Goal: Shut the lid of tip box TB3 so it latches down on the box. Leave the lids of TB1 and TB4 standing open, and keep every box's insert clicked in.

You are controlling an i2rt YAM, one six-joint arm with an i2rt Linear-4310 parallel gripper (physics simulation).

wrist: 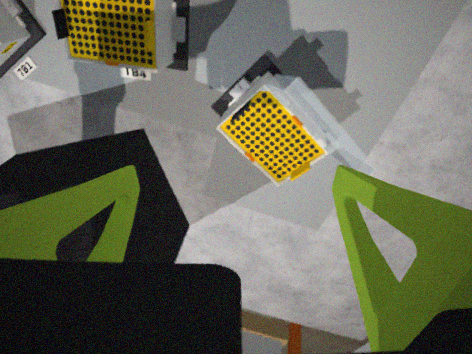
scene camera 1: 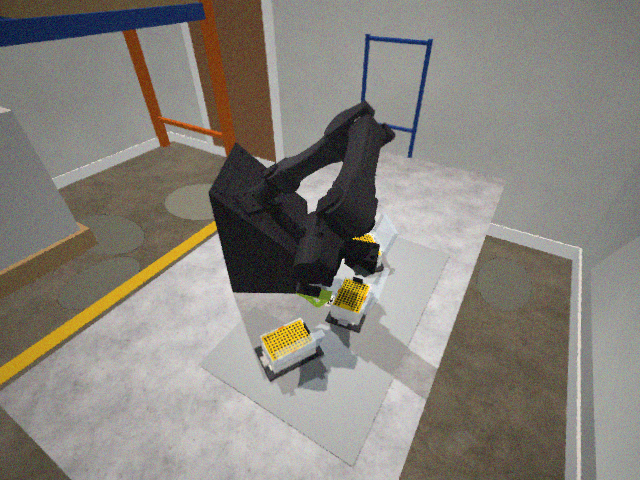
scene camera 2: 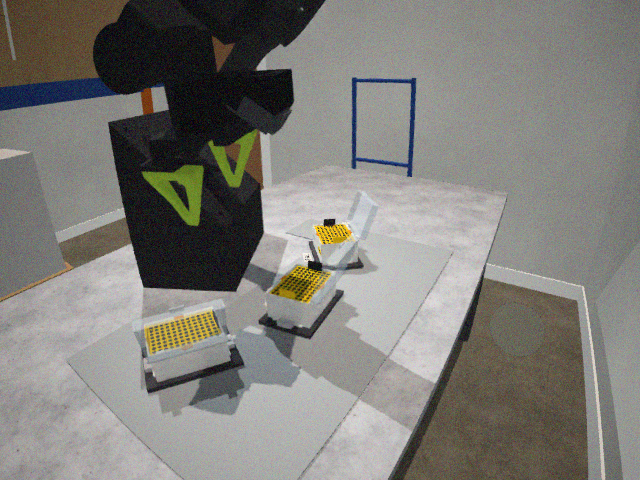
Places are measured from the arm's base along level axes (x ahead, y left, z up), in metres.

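Pixels of known places: gripper, fingertip midpoint: (wrist: pixel 236 176) (scene camera 1: pixel 323 287) (scene camera 2: pixel 215 204); arm's base, origin of the base link: (scene camera 1: pixel 258 199) (scene camera 2: pixel 181 153).
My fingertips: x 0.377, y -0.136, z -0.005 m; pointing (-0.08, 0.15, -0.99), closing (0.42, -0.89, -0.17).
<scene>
For each thing: its top centre in the pictures, then the offset to it from my fingertips. Level surfaces: height alone.
- Tip box TB3, middle of its top: (wrist: pixel 271 146) (scene camera 2: pixel 180 322) (scene camera 1: pixel 287 335) dx -0.080, dy -0.050, dz -0.194 m
- TB4, middle of its top: (wrist: pixel 99 30) (scene camera 2: pixel 301 275) (scene camera 1: pixel 352 291) dx -0.048, dy +0.182, dz -0.194 m
- TB1, middle of its top: (scene camera 2: pixel 334 227) (scene camera 1: pixel 365 241) dx -0.152, dy +0.391, dz -0.194 m
- grey mat, its level: dz -0.269 m
- marbled table, its level: dz -0.272 m
Tip box TB3 (scene camera 1: pixel 286 339) (scene camera 2: pixel 182 333) (wrist: pixel 274 136) stands nearest the scene cameras, its yellow insert seated. Its clear lid (scene camera 1: pixel 319 336) (wrist: pixel 342 142) stands open. TB4 (scene camera 1: pixel 352 295) (scene camera 2: pixel 301 284) (wrist: pixel 110 30) is in the middle, its clear lid (scene camera 1: pixel 381 286) (scene camera 2: pixel 343 260) open and insert seated. TB1 (scene camera 1: pixel 366 239) (scene camera 2: pixel 334 235) is farthest back, its lid (scene camera 1: pixel 385 230) (scene camera 2: pixel 363 214) open and insert seated; the arm partly hides it in scene view 1. My gripper (scene camera 1: pixel 316 297) (scene camera 2: pixel 214 204) (wrist: pixel 236 176) is open and empty, above the boxes near the arm's base.
The boxes stand on a grey mat (scene camera 1: pixel 330 413) (scene camera 2: pixel 248 434) on the marbled table (scene camera 1: pixel 129 397) (scene camera 2: pixel 41 408). The black arm base (scene camera 1: pixel 258 258) (scene camera 2: pixel 191 258) rises at the mat's left side. A blue frame (scene camera 1: pixel 428 72) (scene camera 2: pixel 412 124) stands behind the table.
</scene>
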